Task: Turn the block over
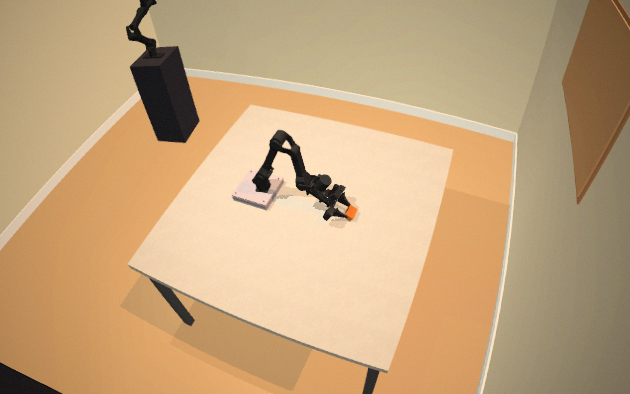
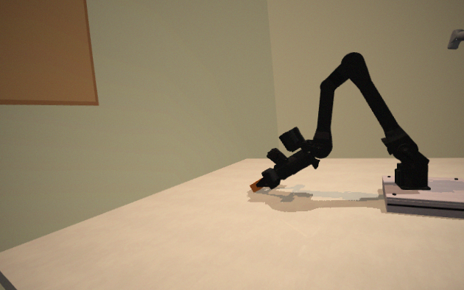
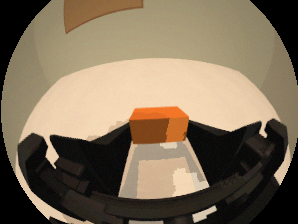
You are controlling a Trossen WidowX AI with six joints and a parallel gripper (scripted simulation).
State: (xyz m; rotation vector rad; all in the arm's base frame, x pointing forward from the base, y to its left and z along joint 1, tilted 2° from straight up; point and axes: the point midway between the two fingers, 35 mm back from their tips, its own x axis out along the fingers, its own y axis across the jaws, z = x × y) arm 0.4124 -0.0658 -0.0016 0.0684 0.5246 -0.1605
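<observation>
Now: the orange block 10 mm below my gripper tip.
</observation>
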